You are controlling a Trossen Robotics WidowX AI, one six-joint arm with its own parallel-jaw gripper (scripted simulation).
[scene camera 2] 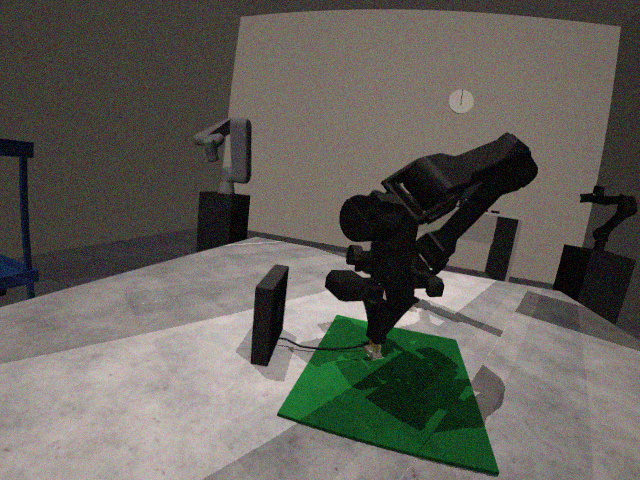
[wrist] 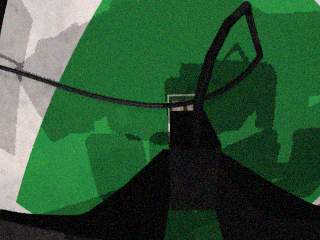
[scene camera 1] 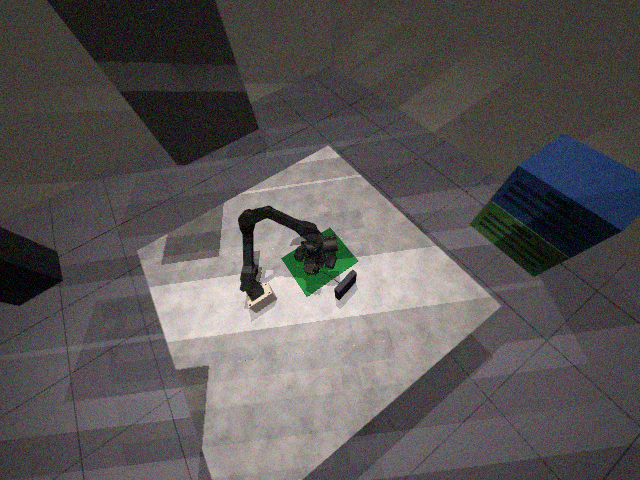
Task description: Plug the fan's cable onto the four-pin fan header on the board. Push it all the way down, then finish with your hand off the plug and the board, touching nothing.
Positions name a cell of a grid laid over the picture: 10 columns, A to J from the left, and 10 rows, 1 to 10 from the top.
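Visible: the gripper (scene camera 2: F7), also in the wrist view (wrist: F7); a green board (scene camera 2: G9), also in scene camera 1 (scene camera 1: E6) and in the wrist view (wrist: C7).
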